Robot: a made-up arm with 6 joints.
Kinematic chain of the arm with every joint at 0, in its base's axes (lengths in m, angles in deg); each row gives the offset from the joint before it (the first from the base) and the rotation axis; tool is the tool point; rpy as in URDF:
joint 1: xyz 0 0 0.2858 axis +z
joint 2: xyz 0 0 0 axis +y
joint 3: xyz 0.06 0 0.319 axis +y
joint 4: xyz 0.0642 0 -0.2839 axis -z
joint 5: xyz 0 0 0 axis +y
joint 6: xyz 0.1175 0 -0.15 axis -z
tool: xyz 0 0 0 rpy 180 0 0
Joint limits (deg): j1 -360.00..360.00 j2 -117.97..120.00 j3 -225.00..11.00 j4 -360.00..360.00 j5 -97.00..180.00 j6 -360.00..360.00
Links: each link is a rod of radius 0.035 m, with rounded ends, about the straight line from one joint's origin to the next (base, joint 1, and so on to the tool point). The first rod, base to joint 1, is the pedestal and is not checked.
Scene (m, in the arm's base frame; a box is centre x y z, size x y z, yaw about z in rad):
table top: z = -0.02
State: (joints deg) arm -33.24 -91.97 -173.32 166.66 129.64 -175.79
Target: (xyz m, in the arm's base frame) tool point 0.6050 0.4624 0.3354
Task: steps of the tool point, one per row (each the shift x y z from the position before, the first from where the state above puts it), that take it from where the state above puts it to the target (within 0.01 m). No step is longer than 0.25 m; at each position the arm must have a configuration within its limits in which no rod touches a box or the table.
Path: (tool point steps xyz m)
1: 0.0992 0.1386 0.0224
2: 0.1385 0.1094 0.0262
3: 0.1686 0.0688 0.0298
4: 0.1856 0.0197 0.0333
5: 0.1878 -0.0332 0.0360
6: 0.1739 -0.0854 0.0383
7: 0.1451 -0.1316 0.0404

